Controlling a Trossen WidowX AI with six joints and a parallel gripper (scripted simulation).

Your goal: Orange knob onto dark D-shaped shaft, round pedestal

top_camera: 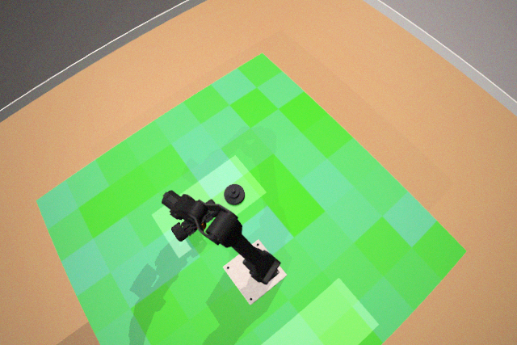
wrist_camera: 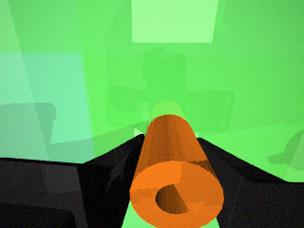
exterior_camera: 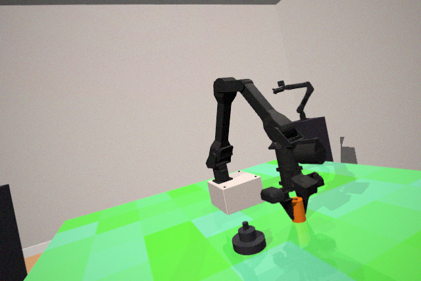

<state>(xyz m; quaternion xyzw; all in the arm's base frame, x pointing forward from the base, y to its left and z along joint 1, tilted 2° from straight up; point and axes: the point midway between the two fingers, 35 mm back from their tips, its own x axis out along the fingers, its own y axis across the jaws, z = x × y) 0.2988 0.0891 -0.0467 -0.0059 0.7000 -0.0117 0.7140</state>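
Right now the round pedestal is 18 cm to the right of my gripper tip, 2 cm ahead of it and 2 cm above it. The rest, counted from my gripper tip: orange knob 2 cm above.
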